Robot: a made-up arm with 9 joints. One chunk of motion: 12 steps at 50 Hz.
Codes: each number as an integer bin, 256 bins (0 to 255) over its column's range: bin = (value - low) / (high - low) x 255, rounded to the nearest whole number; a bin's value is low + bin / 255 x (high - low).
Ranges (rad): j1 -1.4..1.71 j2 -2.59..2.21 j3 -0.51..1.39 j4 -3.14..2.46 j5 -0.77..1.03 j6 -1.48..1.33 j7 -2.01..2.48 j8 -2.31..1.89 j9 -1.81..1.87
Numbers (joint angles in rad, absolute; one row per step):
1: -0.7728 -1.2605 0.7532 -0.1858 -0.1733 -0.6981 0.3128 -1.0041 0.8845
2: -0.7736 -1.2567 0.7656 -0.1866 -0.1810 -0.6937 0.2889 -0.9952 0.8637
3: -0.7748 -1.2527 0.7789 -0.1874 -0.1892 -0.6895 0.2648 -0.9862 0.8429
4: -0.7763 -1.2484 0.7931 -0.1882 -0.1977 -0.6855 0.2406 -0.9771 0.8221
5: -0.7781 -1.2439 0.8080 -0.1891 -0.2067 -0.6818 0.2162 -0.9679 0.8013
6: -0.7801 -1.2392 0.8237 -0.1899 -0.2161 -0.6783 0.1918 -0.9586 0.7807
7: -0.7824 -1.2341 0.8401 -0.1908 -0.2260 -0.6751 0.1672 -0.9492 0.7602
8: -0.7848 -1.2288 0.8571 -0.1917 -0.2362 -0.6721 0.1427 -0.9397 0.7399
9: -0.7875 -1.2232 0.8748 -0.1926 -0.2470 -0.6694 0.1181 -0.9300 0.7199
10: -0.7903 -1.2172 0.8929 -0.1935 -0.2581 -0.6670 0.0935 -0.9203 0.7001
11: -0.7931 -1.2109 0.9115 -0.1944 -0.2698 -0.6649 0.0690 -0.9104 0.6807
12: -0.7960 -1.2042 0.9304 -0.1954 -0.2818 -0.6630 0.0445 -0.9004 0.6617
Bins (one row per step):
1: 51 71 170 135 85 71 132 79 187
2: 51 71 171 134 83 71 131 80 185
3: 51 71 173 134 82 72 129 80 184
4: 51 71 175 134 81 72 128 81 182
5: 51 72 177 134 80 72 126 81 181
6: 51 72 179 134 78 73 125 82 180
7: 51 72 181 134 77 73 124 83 178
8: 50 72 183 134 76 73 122 83 177
9: 50 73 186 134 74 74 121 84 175
10: 50 73 188 134 73 74 119 84 174
11: 50 73 191 134 71 74 118 85 173
12: 50 74 193 134 69 74 117 86 171

